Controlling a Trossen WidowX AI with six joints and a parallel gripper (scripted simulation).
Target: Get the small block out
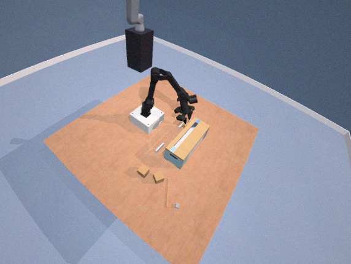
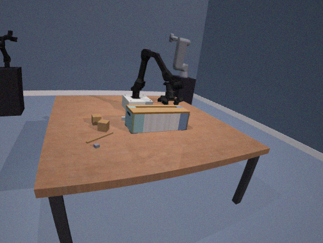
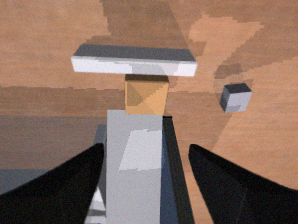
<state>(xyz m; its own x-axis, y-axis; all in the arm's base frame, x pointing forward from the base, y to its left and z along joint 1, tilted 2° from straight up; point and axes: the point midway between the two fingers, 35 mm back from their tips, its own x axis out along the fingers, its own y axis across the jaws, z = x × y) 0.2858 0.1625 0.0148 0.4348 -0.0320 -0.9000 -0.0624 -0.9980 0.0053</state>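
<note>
Now: the brown block 50 mm below my gripper tip and 10 mm behind it. The rest, counted from my gripper tip: box 160 mm to the right, 60 mm ahead, 10 mm below; then thin wooden stick 540 mm to the right, 170 mm ahead, 70 mm below.
</note>
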